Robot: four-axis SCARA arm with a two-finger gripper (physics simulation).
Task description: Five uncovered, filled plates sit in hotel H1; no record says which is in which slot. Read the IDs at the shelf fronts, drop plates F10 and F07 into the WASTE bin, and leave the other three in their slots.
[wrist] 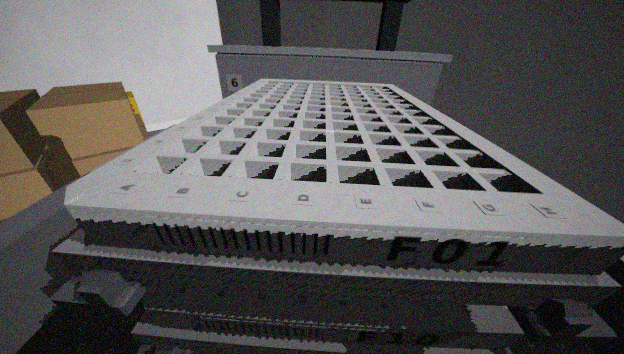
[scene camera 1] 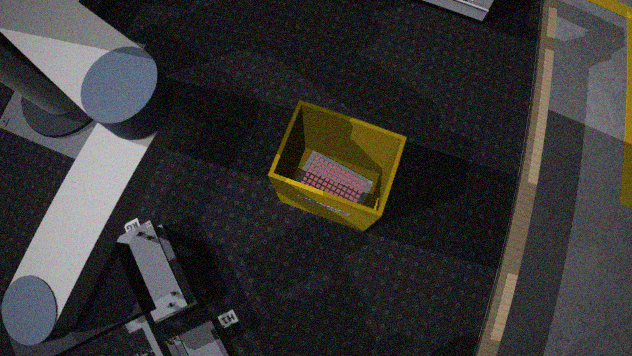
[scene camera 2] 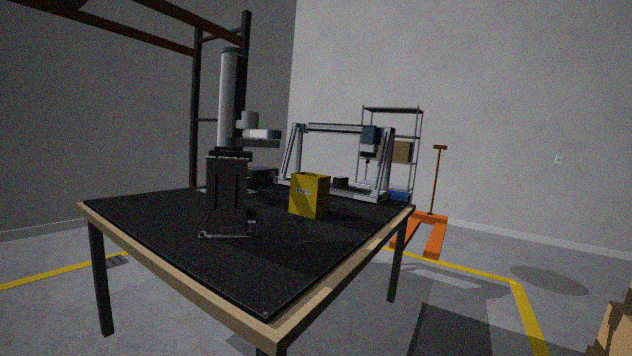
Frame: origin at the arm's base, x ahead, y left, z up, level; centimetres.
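Where they show: gripper, fingertip midpoint: [wrist: 320, 150].
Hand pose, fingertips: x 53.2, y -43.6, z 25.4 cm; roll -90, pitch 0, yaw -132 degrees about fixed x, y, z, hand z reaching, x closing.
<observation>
After its pixels a point has its place.
Plate F01 [wrist: 320, 200] fills the wrist view, close up, its ID readable on the front rim. Plate F10 [wrist: 280, 327] {x 48.1, y -38.0, z 24.8 cm} is below it in hotel H1 [scene camera 2: 225, 182] {x 58.7, y -49.6, z 21.0 cm}, dim and partly cut off. Lower slots do not show in the wrist view. My gripper [scene camera 2: 229, 153] is at the top of the hotel, small and dark, level with the uppermost plate; it is open with nothing held. Its fingers do not show in the wrist view. The yellow WASTE bin [scene camera 1: 292, 192] {x 59.7, y -8.4, z 15.4 cm} [scene camera 2: 301, 200] {x 64.0, y -8.5, z 8.9 cm} stands apart from the hotel. A pink-filled plate [scene camera 1: 337, 175] {x 64.8, y -0.7, z 3.3 cm} lies in it, its ID not visible.
A grey nest [scene camera 1: 157, 275] {x 41.5, y -28.5, z 7.3 cm} marked RG stands beside the H1 label [scene camera 1: 227, 318] {x 54.6, y -31.8, z 1.3 cm}. The arm's white link [scene camera 1: 80, 215] {x 42.9, y -21.4, z 36.6 cm} passes over the left side. A gantry frame [scene camera 2: 332, 128] {x 39.9, y 62.3, z 48.4 cm} stands behind the bin. A grey panel [wrist: 330, 70] {x 56.7, y -47.4, z 28.5 cm} with the number 6 is behind F01.
</observation>
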